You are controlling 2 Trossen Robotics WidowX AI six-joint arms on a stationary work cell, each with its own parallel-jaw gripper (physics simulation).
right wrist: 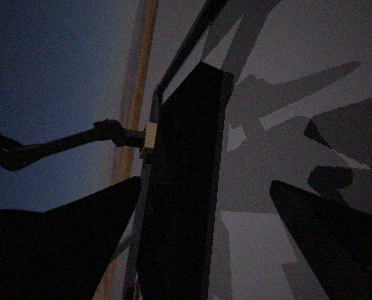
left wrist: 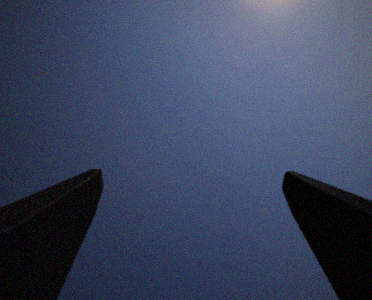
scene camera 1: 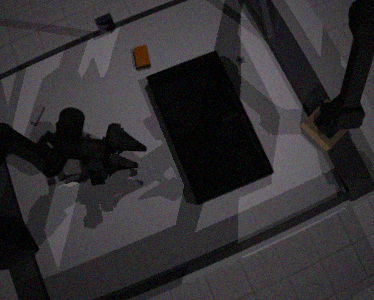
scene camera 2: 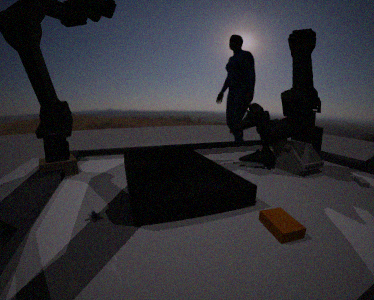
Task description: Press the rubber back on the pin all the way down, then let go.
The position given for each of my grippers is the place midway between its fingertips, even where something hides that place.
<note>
My left gripper [left wrist: 194,179] is open, holding nothing. Also in view: my right gripper [scene camera 1: 142,157], a black tray [scene camera 1: 216,143] and a dark raised rim [scene camera 1: 344,155].
My right gripper shows as well in the right wrist view [right wrist: 204,184] and in scene camera 2 [scene camera 2: 234,146]. The black tray is seen too in the right wrist view [right wrist: 171,251]. The dark raised rim shows as well in the right wrist view [right wrist: 201,23] and in scene camera 2 [scene camera 2: 31,196].
</note>
